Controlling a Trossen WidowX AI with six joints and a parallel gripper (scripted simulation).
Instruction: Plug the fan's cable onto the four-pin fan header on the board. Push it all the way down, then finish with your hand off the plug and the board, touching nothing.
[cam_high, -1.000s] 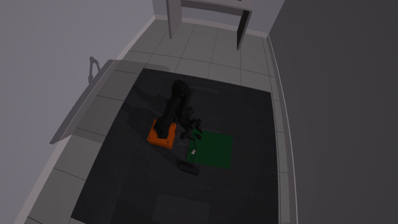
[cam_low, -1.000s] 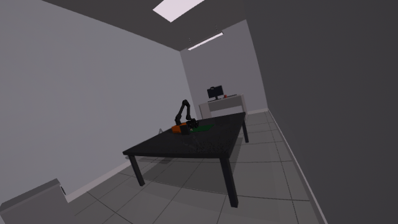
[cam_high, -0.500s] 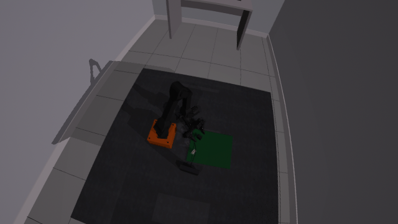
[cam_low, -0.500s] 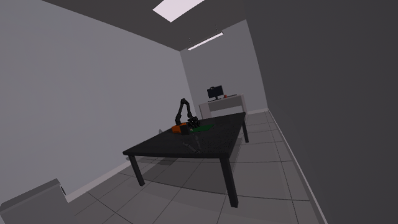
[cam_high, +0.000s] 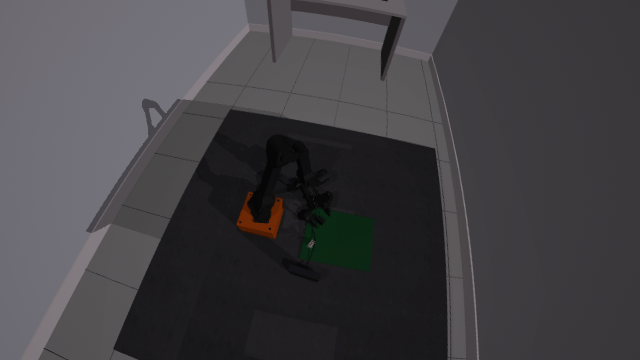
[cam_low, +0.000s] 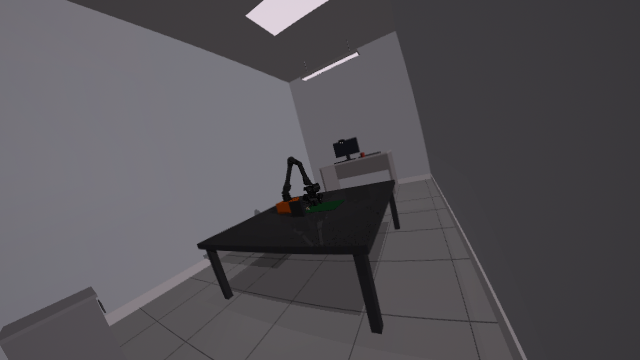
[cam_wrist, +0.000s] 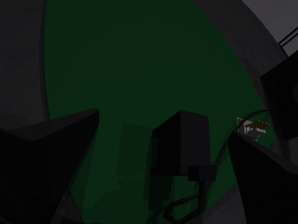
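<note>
My gripper tip is now 1 cm past the black plug. From my gripper tip the other things lie so: black fan 6 cm behind, 22 cm to the right, 4 cm above; green board 7 cm ahead, 6 cm to the right, 3 cm below.
</note>
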